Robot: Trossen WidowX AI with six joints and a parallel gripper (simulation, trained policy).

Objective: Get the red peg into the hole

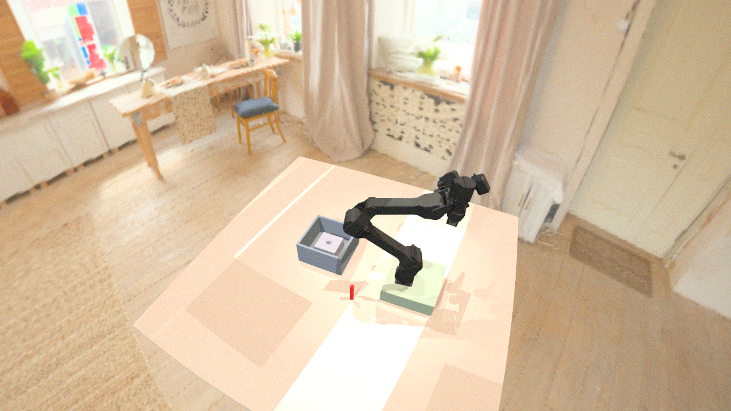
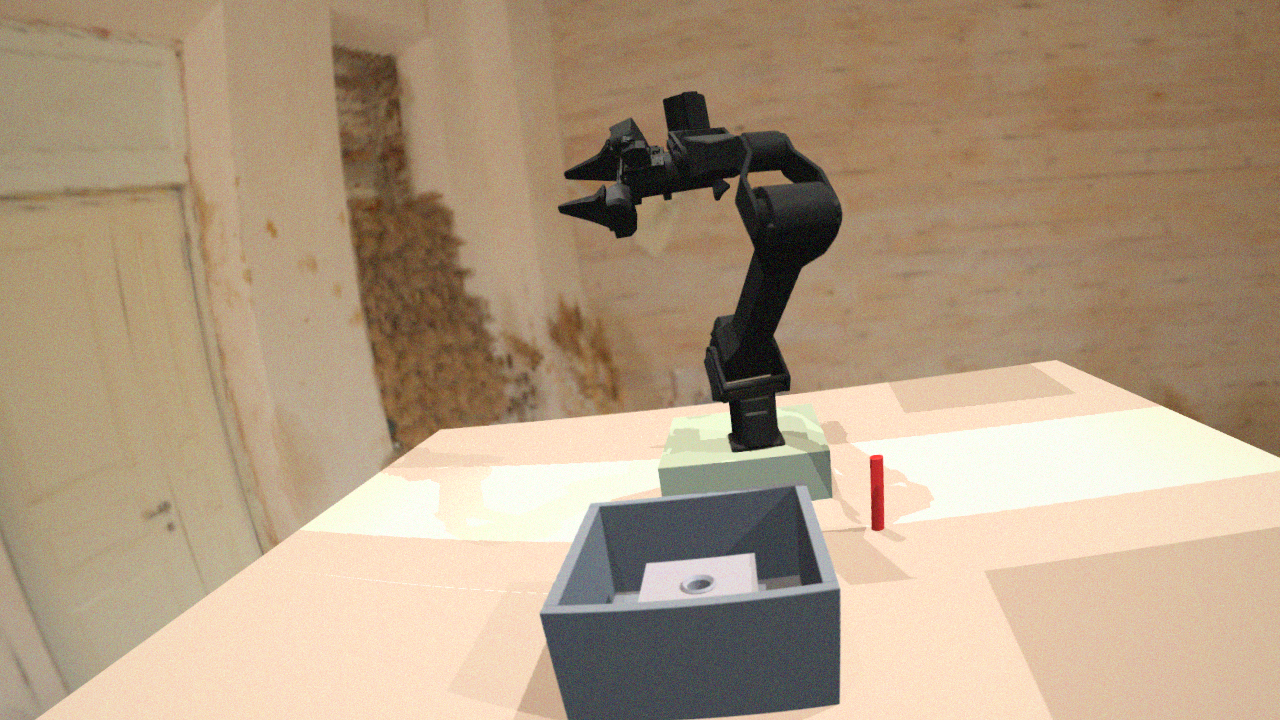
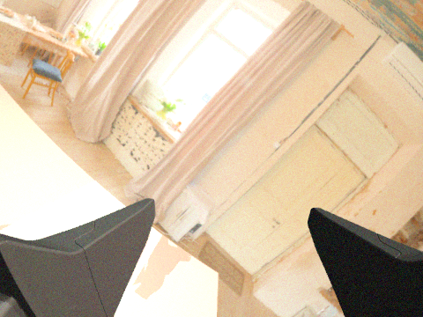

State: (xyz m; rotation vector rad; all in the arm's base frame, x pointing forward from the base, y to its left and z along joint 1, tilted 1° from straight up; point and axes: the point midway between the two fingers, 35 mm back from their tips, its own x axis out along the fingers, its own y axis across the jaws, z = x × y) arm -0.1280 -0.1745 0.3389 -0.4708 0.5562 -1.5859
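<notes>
Right now the red peg is 36 cm below my gripper tip, 31 cm to the left of it and 29 cm ahead of it. The rest, counted from my gripper tip: white plate: 45 cm ahead, 36 cm below, 12 cm to the left; then grey box: 45 cm ahead, 38 cm below, 12 cm to the left.
</notes>
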